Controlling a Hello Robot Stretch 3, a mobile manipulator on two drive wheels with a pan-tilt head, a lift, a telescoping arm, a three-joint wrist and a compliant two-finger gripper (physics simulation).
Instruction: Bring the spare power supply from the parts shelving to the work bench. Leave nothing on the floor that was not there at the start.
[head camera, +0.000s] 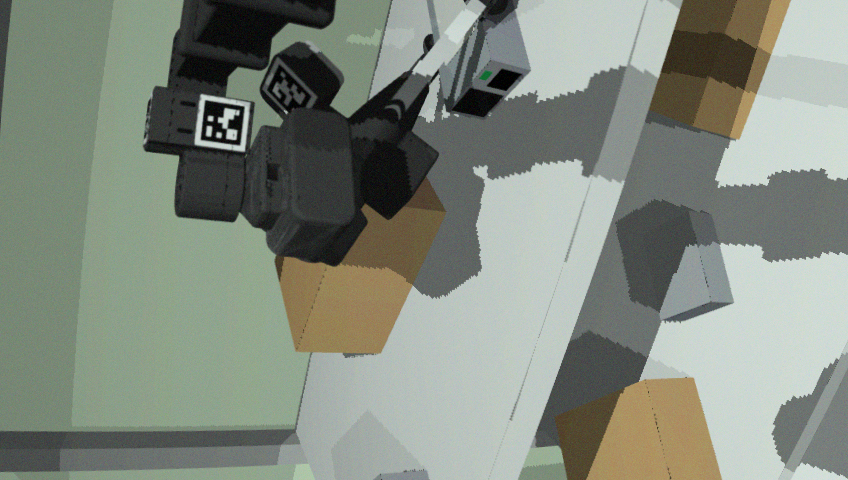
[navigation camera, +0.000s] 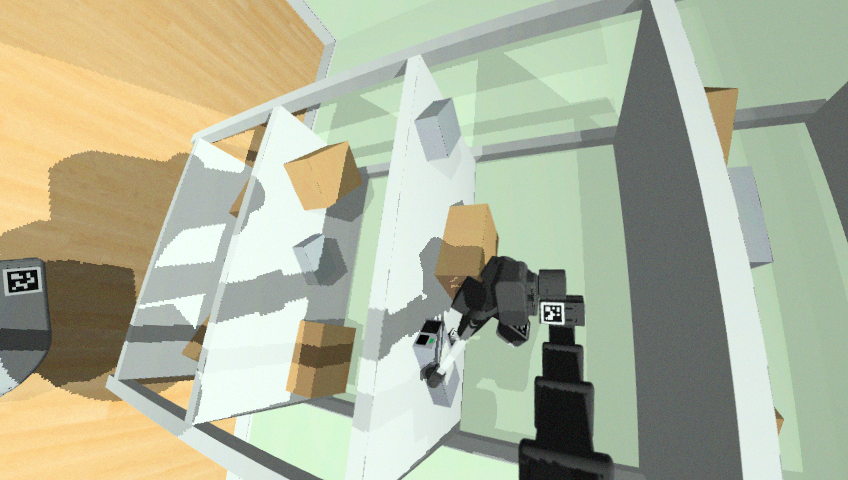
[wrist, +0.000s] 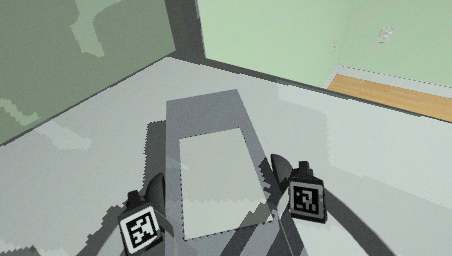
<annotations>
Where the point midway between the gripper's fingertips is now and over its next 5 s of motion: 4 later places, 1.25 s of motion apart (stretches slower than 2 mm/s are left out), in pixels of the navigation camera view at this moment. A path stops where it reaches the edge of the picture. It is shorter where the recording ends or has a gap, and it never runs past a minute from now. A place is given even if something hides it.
The gripper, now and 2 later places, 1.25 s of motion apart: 438, 363; 450, 363; 422, 397
</annotations>
